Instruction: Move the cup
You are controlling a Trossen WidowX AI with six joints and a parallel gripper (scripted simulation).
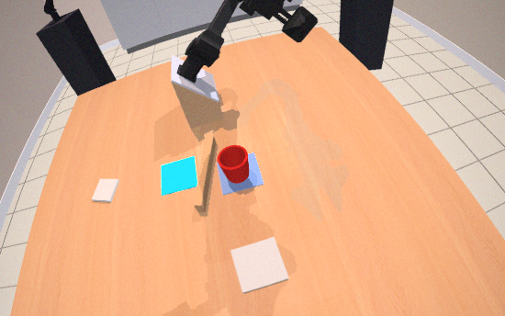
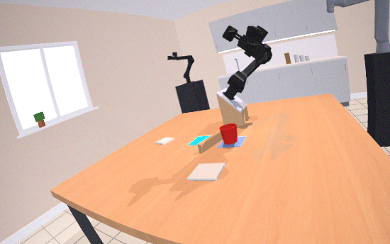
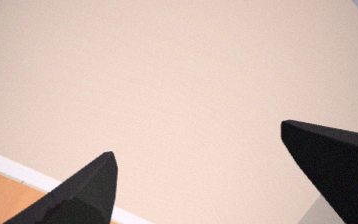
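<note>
The red cup lies 20 mm behind my gripper tip, 140 mm to the right of it and 380 mm below it. Also, from my gripper tip: cyan pad (60 mm behind, 300 mm to the right, 420 mm below); pale blue pad (30 mm behind, 130 mm to the right, 420 mm below); low wooden wall (40 mm behind, 220 mm to the right, 410 mm below).
</note>
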